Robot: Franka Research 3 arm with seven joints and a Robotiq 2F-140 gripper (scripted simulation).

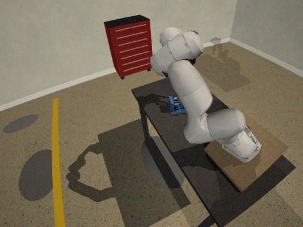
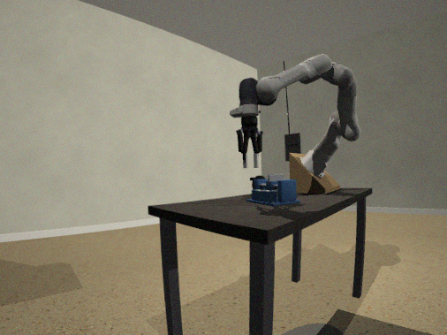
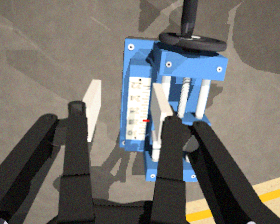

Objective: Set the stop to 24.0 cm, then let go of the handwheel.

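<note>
Now: the handwheel grip 9 cm behind my hand, 5 cm to the right of it and 9 cm below it.
</note>
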